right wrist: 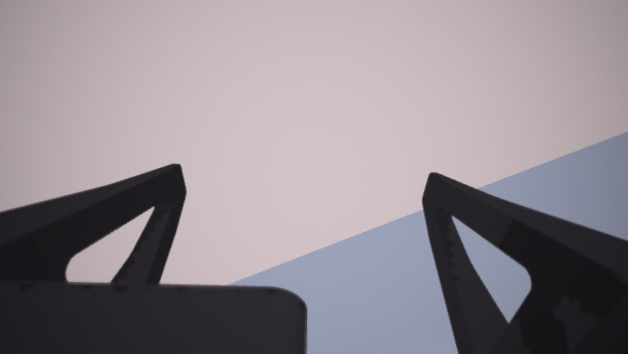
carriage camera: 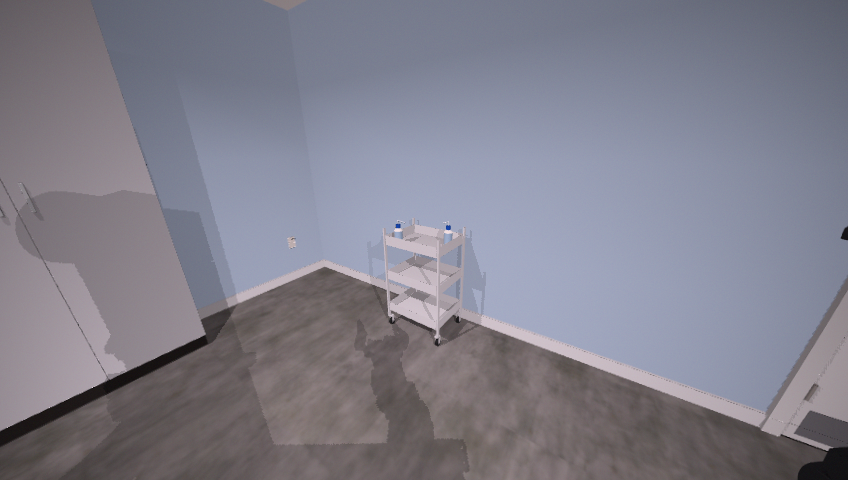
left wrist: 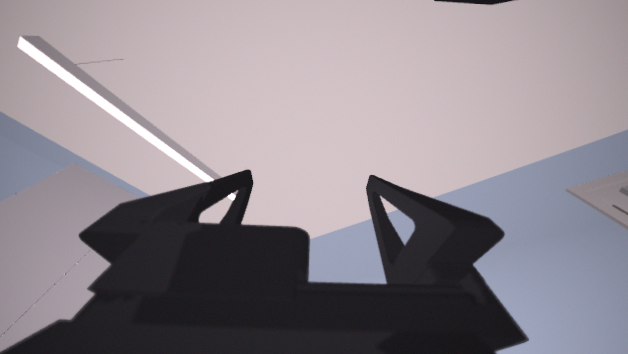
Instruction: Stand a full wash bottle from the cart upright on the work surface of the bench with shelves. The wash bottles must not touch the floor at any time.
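Places are measured from the left arm's base along level axes (x left, y back, z up), in metres.
Where they show: left gripper, fingertip midpoint: (left wrist: pixel 310 178); right gripper, fingertip midpoint: (right wrist: pixel 305 182).
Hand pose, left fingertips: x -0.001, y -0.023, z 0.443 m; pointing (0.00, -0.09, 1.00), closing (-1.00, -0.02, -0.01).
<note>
Each offset is from my left fingertips to the centre of the thing. Level surfaces: height alone.
A white three-tier cart (carriage camera: pixel 438 285) stands on castors near the far wall, in the middle of the carriage view. Two wash bottles with blue caps and light blue lower bodies stand upright on its top tier, one wash bottle @[dx -0.181, dy -1.584, dz -0.571 m] (carriage camera: pixel 398 231) at the left and another wash bottle @[dx -0.500, dy -1.537, dz -0.571 m] (carriage camera: pixel 448 234) at the right. My left gripper (left wrist: pixel 310 178) is open and empty, with ceiling and wall behind its fingers. My right gripper (right wrist: pixel 305 182) is open and empty, pointing up towards the ceiling. Both are far from the cart. The bench with shelves does not show in these views.
A tall light cabinet (carriage camera: pixel 65 178) stands at the left. A blue wall (carriage camera: pixel 565 178) with a white baseboard runs behind the cart to a door (carriage camera: pixel 827 386) at the right edge. Shadows fall across the grey floor @[dz -1.321 m] (carriage camera: pixel 321 392). A ceiling lamp (left wrist: pixel 115 110) shows in the left wrist view.
</note>
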